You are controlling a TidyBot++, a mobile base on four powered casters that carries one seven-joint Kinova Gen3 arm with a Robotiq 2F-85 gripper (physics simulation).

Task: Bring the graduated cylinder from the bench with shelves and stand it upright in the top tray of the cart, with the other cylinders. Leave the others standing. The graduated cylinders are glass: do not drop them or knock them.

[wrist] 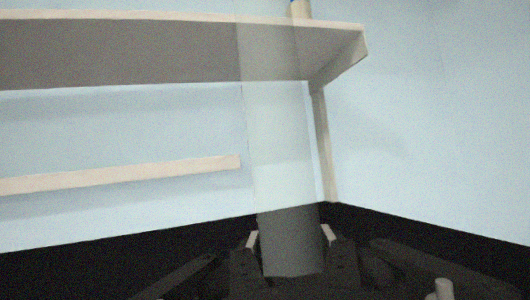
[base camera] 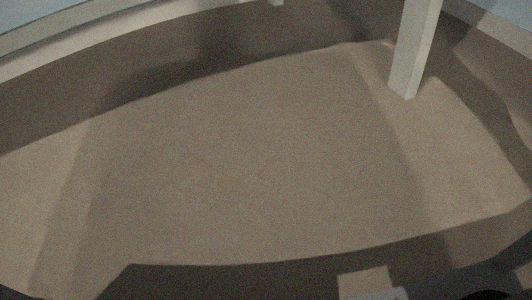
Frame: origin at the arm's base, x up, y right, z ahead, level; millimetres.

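Seen in the pictures: gripper, fingertip midpoint: (wrist: 290, 240).
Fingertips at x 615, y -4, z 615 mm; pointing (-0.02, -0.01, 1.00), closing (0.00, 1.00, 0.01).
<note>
Pixels of each thing's middle, then the offset from my fingertips to it. Level surfaces: height alone.
- graduated cylinder at the middle of its body: (wrist: 279, 147) dx +70, dy +0, dz -11 mm
- black top at its surface level: dx -98 mm
- beige object with a blue part, body centre: (wrist: 300, 25) dx +448, dy +99, dz +448 mm
- floor at its surface level: dx -1012 mm
The graduated cylinder (wrist: 281, 145), clear greyish glass, stands upright in the middle of the wrist view, and the shelf and wall show through it. Its upper end is out of frame. My gripper (wrist: 290, 240) is shut on its lower part, one finger close against each side. The bench with shelves shows as a black top (wrist: 150, 235) and a pale upper shelf (wrist: 125, 52) behind the cylinder. The cart and the other cylinders do not show in either view.
A shorter pale shelf board (wrist: 120, 175) runs behind at the left, and a shelf upright (wrist: 326, 145) stands behind at the right. A beige object with a blue part (wrist: 301, 9) sits on the upper shelf. In the base view, a pale post (base camera: 415, 55) stands on the floor (base camera: 250, 165).
</note>
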